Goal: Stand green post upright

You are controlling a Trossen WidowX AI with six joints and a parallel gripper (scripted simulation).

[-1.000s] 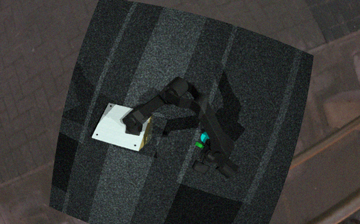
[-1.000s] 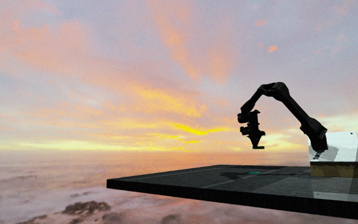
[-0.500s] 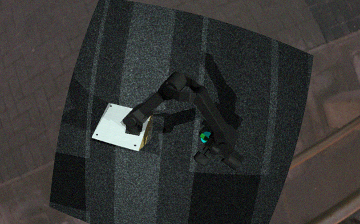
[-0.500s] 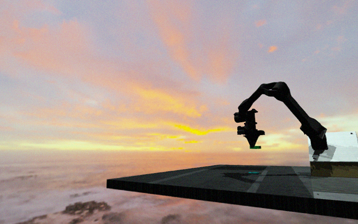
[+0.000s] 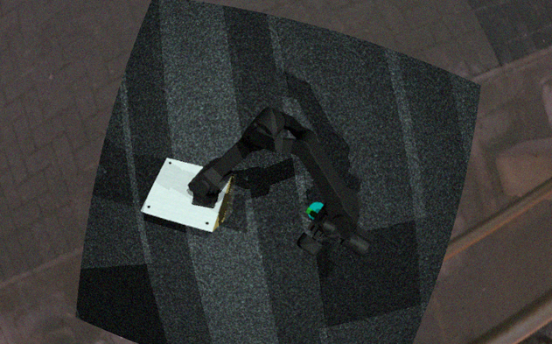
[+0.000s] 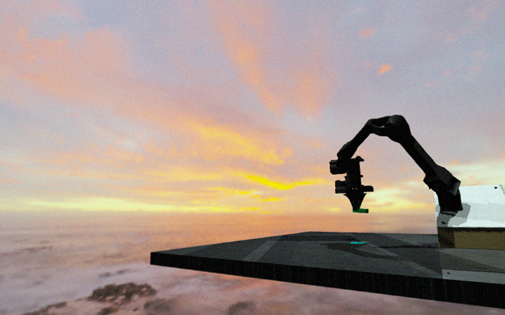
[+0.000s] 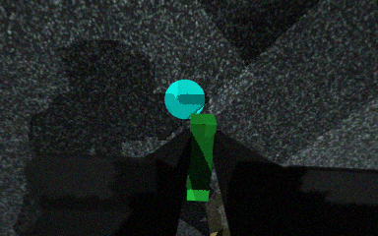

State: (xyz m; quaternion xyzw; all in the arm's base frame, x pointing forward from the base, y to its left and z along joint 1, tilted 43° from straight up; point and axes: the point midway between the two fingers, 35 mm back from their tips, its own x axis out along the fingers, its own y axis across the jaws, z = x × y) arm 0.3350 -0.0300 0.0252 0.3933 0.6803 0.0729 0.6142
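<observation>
The cyan circle is 1 cm to the left of my gripper tip and 13 cm below it. The rest, counted from my gripper tip: green post 2 cm behind, 1 cm to the left.
</observation>
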